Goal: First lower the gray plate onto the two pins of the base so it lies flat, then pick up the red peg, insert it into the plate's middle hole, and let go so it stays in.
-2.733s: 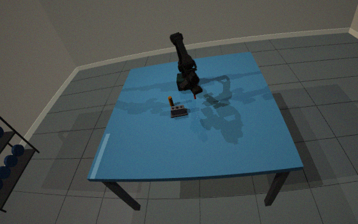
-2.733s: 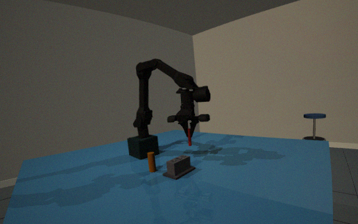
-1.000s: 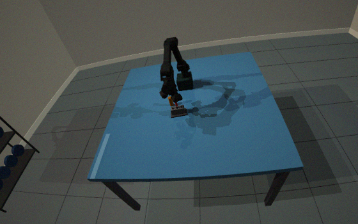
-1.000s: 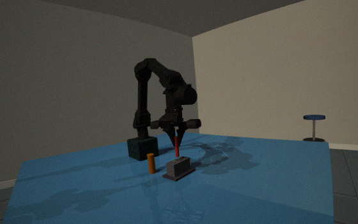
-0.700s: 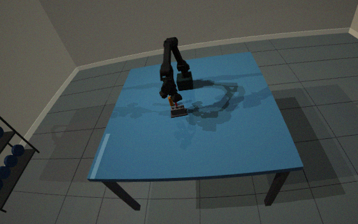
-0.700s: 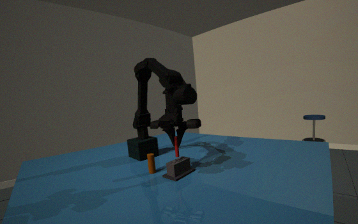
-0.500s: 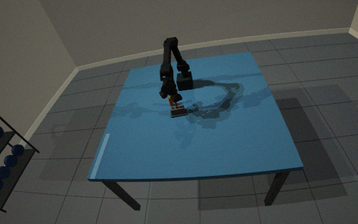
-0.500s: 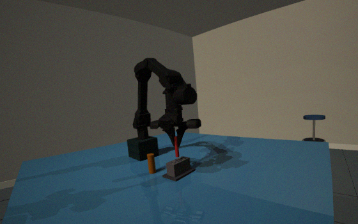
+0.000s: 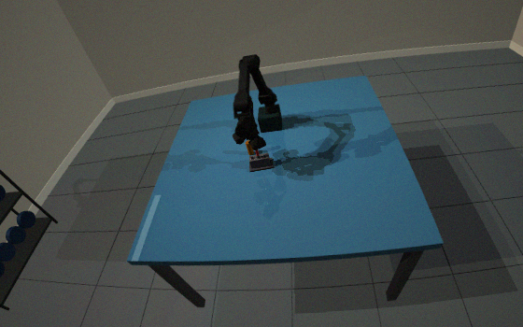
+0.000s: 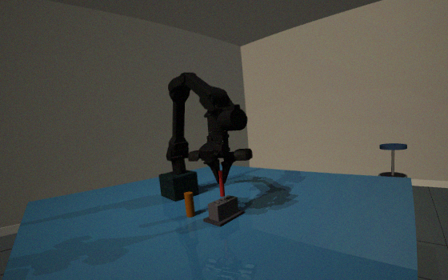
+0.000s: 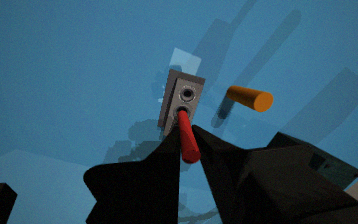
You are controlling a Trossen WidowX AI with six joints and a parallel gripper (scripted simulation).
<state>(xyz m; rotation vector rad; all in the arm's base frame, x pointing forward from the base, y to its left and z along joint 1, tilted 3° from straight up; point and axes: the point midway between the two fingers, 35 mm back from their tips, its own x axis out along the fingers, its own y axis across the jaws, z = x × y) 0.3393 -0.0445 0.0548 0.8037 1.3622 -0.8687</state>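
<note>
My gripper tip is right at the red peg. Round my gripper tip: dark flat base 11 cm below; then gray plate 7 cm below; then orange cylinder 10 cm behind, 6 cm to the right, 7 cm below.
</note>
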